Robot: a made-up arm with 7 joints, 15 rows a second.
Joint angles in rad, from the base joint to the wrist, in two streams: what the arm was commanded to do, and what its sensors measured. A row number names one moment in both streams.
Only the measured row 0 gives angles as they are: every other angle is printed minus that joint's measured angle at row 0.
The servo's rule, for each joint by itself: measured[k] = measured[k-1] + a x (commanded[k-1-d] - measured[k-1]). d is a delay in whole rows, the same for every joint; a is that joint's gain. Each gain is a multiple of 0.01, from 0.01 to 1. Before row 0 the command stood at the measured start. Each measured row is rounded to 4 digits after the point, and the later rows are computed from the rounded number. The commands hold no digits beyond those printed.
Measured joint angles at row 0:
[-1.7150 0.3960 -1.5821 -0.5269 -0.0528 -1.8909 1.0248]
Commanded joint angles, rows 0 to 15:
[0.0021 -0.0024 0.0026 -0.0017 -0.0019 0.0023 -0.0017]
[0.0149 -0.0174 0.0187 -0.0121 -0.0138 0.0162 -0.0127]
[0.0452 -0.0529 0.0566 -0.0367 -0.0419 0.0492 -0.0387]
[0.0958 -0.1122 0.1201 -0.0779 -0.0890 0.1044 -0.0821]
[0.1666 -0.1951 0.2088 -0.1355 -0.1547 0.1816 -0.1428]
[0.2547 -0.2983 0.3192 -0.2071 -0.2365 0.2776 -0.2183]
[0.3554 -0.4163 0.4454 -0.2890 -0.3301 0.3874 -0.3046]
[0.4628 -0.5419 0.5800 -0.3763 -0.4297 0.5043 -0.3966]
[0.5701 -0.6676 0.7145 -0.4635 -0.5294 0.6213 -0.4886]
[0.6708 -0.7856 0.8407 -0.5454 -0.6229 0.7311 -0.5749]
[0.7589 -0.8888 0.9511 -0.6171 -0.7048 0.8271 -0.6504]
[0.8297 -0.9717 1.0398 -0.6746 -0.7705 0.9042 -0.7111]
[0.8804 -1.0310 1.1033 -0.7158 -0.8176 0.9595 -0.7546]
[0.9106 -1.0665 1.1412 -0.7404 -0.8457 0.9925 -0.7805]
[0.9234 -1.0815 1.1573 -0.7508 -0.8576 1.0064 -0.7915]
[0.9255 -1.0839 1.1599 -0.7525 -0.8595 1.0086 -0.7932]
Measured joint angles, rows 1 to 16:
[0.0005 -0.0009 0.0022 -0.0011 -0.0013 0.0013 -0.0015]
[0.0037 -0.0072 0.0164 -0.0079 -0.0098 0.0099 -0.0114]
[0.0128 -0.0246 0.0510 -0.0258 -0.0316 0.0327 -0.0354]
[0.0311 -0.0579 0.1104 -0.0581 -0.0706 0.0743 -0.0765]
[0.0609 -0.1100 0.1950 -0.1061 -0.1278 0.1365 -0.1348]
[0.1035 -0.1816 0.3018 -0.1687 -0.2017 0.2183 -0.2083]
[0.1589 -0.2708 0.4253 -0.2433 -0.2890 0.3164 -0.2930]
[0.2258 -0.3738 0.5583 -0.3258 -0.3847 0.4254 -0.3842]
[0.3015 -0.4854 0.6926 -0.4112 -0.4831 0.5390 -0.4761]
[0.3827 -0.5995 0.8200 -0.4944 -0.5782 0.6504 -0.5630]
[0.4655 -0.7094 0.9327 -0.5705 -0.6643 0.7529 -0.6399]
[0.5456 -0.8091 1.0248 -0.6350 -0.7365 0.8407 -0.7026]
[0.6193 -0.8934 1.0923 -0.6851 -0.7916 0.9096 -0.7484]
[0.6834 -0.9592 1.1344 -0.7194 -0.8284 0.9577 -0.7766]
[0.7362 -1.0057 1.1541 -0.7389 -0.8483 0.9859 -0.7897]
[0.7778 -1.0354 1.1591 -0.7473 -0.8559 0.9991 -0.7928]
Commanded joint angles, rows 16 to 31:
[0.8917 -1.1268 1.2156 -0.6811 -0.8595 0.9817 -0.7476]
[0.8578 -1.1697 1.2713 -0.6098 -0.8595 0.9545 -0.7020]
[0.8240 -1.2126 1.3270 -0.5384 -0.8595 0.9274 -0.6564]
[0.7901 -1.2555 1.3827 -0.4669 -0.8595 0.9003 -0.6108]
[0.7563 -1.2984 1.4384 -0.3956 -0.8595 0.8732 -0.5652]
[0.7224 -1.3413 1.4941 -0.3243 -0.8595 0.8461 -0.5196]
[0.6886 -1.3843 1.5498 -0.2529 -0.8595 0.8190 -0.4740]
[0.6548 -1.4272 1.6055 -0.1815 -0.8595 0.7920 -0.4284]
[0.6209 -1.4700 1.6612 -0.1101 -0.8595 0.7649 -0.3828]
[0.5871 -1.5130 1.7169 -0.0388 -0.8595 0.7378 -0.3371]
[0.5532 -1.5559 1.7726 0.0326 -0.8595 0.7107 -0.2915]
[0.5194 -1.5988 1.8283 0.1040 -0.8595 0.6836 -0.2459]
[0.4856 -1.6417 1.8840 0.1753 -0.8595 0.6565 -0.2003]
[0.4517 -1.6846 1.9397 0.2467 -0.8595 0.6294 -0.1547]
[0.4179 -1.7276 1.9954 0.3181 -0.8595 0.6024 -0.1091]
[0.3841 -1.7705 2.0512 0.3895 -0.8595 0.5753 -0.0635]
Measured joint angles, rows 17 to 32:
[0.8029 -1.0701 1.2077 -0.7063 -0.8583 0.9890 -0.7530]
[0.8150 -1.1079 1.2624 -0.6465 -0.8591 0.9690 -0.7081]
[0.8170 -1.1477 1.3180 -0.5795 -0.8594 0.9449 -0.6626]
[0.8111 -1.1887 1.3736 -0.5097 -0.8595 0.9190 -0.6170]
[0.7990 -1.2304 1.4293 -0.4390 -0.8595 0.8924 -0.5714]
[0.7821 -1.2725 1.4850 -0.3679 -0.8595 0.8655 -0.5258]
[0.7615 -1.3150 1.5407 -0.2966 -0.8595 0.8385 -0.4802]
[0.7380 -1.3576 1.5964 -0.2252 -0.8595 0.8115 -0.4346]
[0.7122 -1.4003 1.6521 -0.1538 -0.8595 0.7845 -0.3890]
[0.6847 -1.4431 1.7078 -0.0825 -0.8595 0.7574 -0.3433]
[0.6558 -1.4860 1.7635 -0.0111 -0.8595 0.7303 -0.2977]
[0.6258 -1.5289 1.8192 0.0603 -0.8595 0.7032 -0.2521]
[0.5950 -1.5718 1.8749 0.1316 -0.8595 0.6761 -0.2065]
[0.5635 -1.6147 1.9306 0.2030 -0.8595 0.6490 -0.1609]
[0.5315 -1.6576 1.9863 0.2744 -0.8595 0.6220 -0.1153]
[0.4991 -1.7005 2.0421 0.3458 -0.8595 0.5949 -0.0697]

